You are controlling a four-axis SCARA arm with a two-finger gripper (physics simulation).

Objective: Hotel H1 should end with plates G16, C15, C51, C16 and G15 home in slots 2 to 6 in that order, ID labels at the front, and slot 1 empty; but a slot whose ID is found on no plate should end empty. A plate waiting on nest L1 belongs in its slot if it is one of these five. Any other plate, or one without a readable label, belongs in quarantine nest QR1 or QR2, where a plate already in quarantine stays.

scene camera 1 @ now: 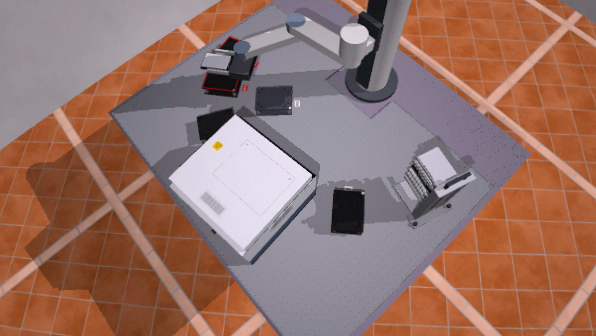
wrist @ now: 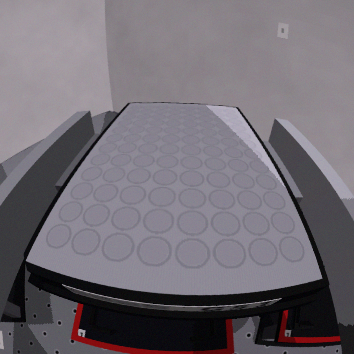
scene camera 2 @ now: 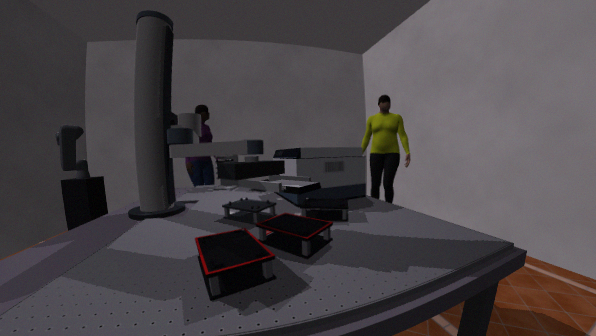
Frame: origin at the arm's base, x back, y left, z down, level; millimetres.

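Seen in the pictures: gripper, fingertip midpoint: (scene camera 1: 211, 60) (wrist: 181, 125) (scene camera 2: 296, 184); arm's base, link origin: (scene camera 1: 371, 81) (scene camera 2: 158, 211).
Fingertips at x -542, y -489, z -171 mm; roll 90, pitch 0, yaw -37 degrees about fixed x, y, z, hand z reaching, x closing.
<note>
Offsets run from my fingertips to a thing's middle.
My gripper (scene camera 1: 216, 61) (scene camera 2: 295, 184) (wrist: 181, 125) is shut on a plate {dx +13, dy +18, dz +6 mm} (scene camera 1: 217, 62) (scene camera 2: 300, 186) (wrist: 175, 200) with a light top and black edge, held level above the quarantine nests. No ID is readable on its near edge in the wrist view. One red-rimmed nest {dx +2, dy +30, dz +131 mm} (scene camera 1: 221, 83) (scene camera 2: 295, 225) shows a bare black top. The other red-rimmed nest {dx +158, dy -65, dz +131 mm} (scene camera 1: 231, 43) (scene camera 2: 234, 250) also has a bare black top in scene camera 2; the arm partly hides it in scene camera 1. Hotel H1 {dx +249, dy +1039, dz -11 mm} (scene camera 1: 425, 201) stands at the right of scene camera 1 with several stacked plates; their IDs are unreadable.
A big white instrument {dx -255, dy +570, dz +31 mm} (scene camera 1: 240, 185) (scene camera 2: 325, 170) stands on the table. A dark nest with pins {dx +112, dy +281, dz +128 mm} (scene camera 1: 274, 100) (scene camera 2: 249, 205), a black nest {dx -158, dy +209, dz +131 mm} (scene camera 1: 215, 124) (scene camera 2: 325, 204) by the instrument and another black nest {dx -8, dy +879, dz +131 mm} (scene camera 1: 348, 211) show no plate. The arm's column (scene camera 1: 390, 45) (scene camera 2: 154, 115) rises at the table's edge.
</note>
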